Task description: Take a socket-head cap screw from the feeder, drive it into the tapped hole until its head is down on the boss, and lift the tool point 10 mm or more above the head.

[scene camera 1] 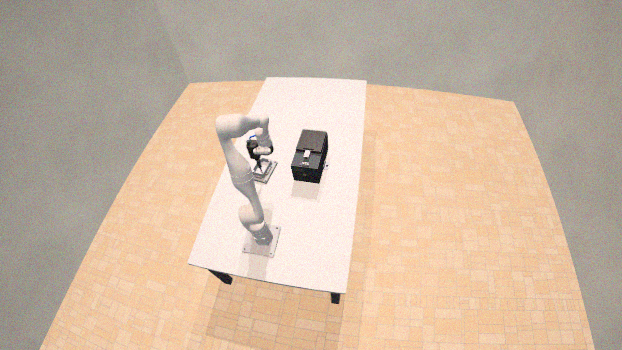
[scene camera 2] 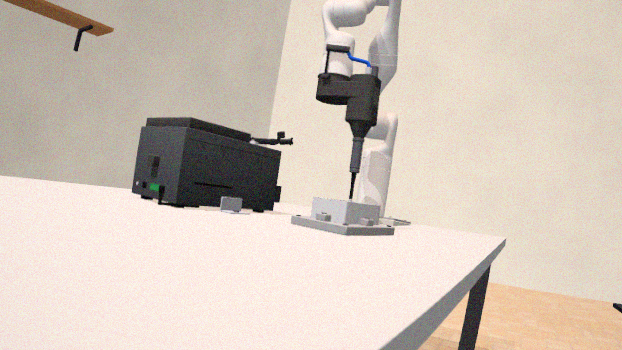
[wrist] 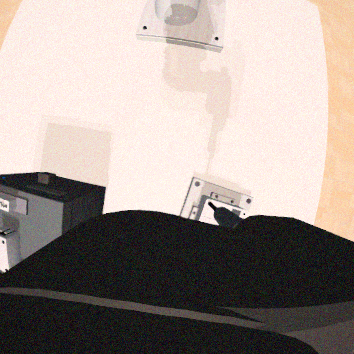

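The screwdriver (scene camera 1: 260,169) (scene camera 2: 351,198) (wrist: 210,204) is dark, points down and stands upright, with its thin bit at or just above the top of the pale grey block (scene camera 2: 331,209). The block sits on a grey base plate (scene camera 2: 320,224) (wrist: 204,183). The cap screw and the tapped hole are too small to make out at the bit's tip, so I cannot tell whether a screw is on the bit or in the block. The black box-shaped screw feeder (scene camera 1: 313,141) (scene camera 2: 225,170) (wrist: 42,220) stands beside the fixture, apart from the screwdriver.
A small grey bracket (scene camera 2: 231,203) stands by the feeder's side. A thin black arm (scene camera 2: 270,141) sticks out above the feeder. The robot's mounting plate (scene camera 1: 275,250) (wrist: 150,37) is on the white table (scene camera 1: 320,240). A wooden shelf (scene camera 2: 60,15) is on the wall.
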